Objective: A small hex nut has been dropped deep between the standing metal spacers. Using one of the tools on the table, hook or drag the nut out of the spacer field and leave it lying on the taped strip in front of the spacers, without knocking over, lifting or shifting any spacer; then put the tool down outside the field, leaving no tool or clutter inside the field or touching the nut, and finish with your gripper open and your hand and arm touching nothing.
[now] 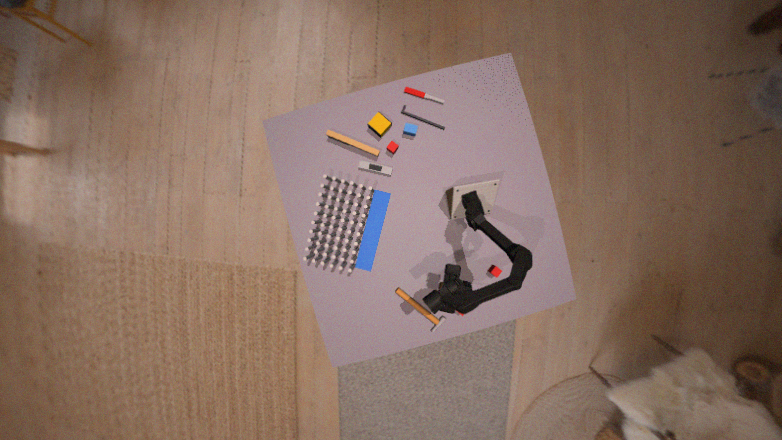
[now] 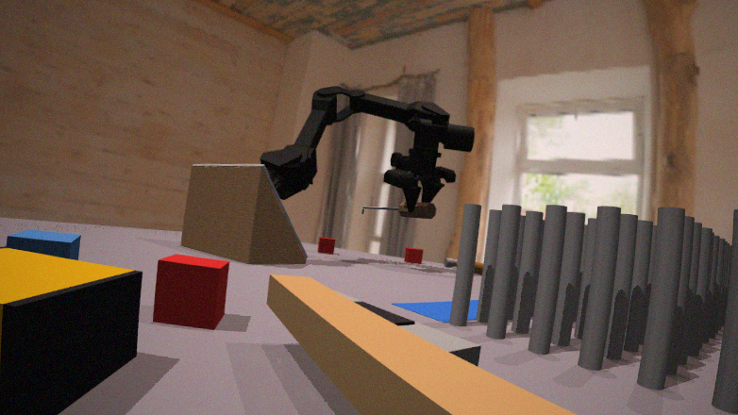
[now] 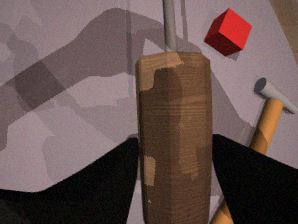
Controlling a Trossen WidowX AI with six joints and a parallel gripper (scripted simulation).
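My gripper tip is now 9 cm past the wooden-handled file and 5 cm to the right of it. From my gripper tip the other things lie so: blue taped strip (34 cm to the right, 24 cm ahead, 13 cm below); hex nut (47 cm to the right, 35 cm ahead, 13 cm below); grey bar (62 cm to the right, 12 cm below, 12 cm ahead).
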